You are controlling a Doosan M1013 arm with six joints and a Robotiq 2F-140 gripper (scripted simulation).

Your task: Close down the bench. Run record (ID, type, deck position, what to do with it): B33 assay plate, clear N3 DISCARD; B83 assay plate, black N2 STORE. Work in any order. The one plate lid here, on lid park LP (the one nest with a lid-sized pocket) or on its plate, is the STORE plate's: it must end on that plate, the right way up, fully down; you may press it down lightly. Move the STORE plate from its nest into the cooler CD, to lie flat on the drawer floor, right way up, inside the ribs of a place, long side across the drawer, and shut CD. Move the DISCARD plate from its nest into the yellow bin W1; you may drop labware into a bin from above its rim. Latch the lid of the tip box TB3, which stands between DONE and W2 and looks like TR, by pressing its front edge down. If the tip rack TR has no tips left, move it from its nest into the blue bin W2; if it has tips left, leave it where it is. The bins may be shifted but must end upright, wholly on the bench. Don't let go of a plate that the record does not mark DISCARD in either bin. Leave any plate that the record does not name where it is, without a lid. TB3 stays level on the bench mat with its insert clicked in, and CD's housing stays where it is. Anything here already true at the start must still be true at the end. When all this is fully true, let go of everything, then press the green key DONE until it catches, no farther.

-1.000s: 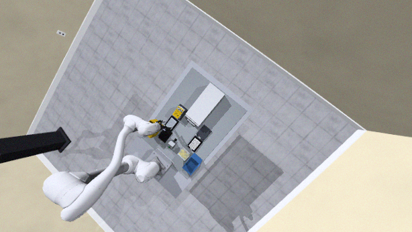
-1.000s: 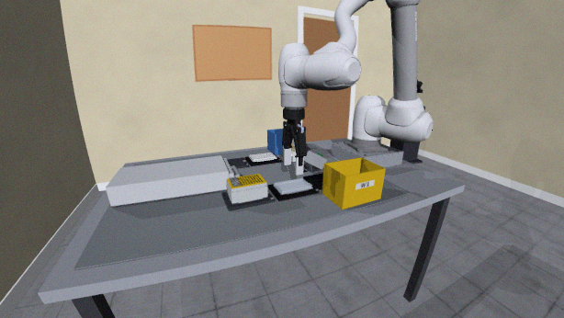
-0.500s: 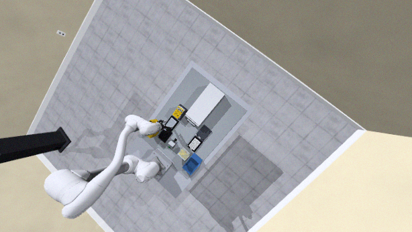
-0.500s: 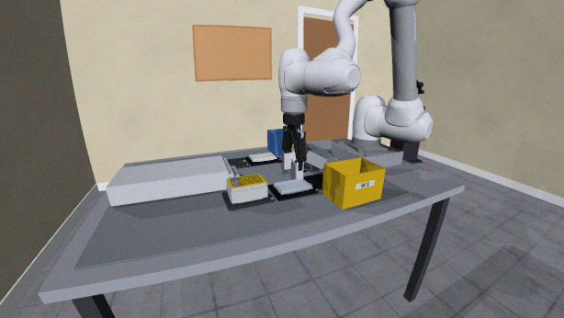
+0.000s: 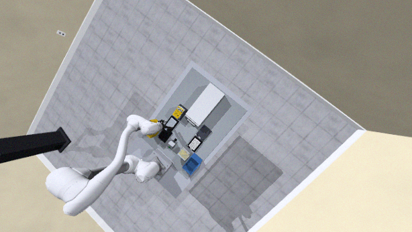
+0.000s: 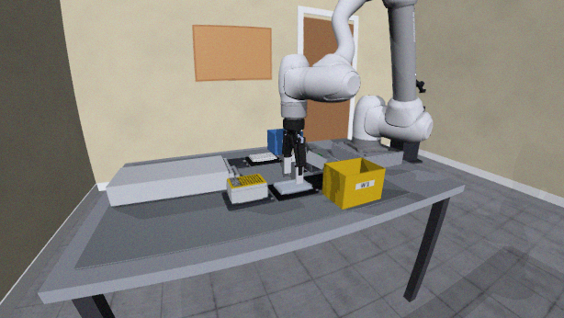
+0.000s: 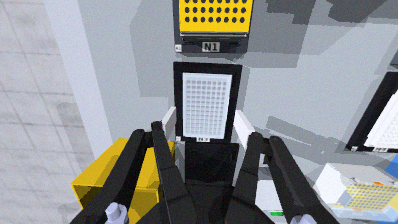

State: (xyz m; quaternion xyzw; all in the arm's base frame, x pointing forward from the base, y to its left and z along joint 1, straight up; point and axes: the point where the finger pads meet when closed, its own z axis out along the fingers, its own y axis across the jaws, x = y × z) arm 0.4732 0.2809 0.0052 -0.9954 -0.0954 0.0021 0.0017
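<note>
The black nest is 7 cm below my hand. Round my hand: yellow bin W1: 20 cm behind, 9 cm to the left, 4 cm below; tip rack TR: 17 cm ahead, 3 cm to the left, 2 cm below; N3 label: 7 cm behind, 6 cm below, 1 cm to the right.
</note>
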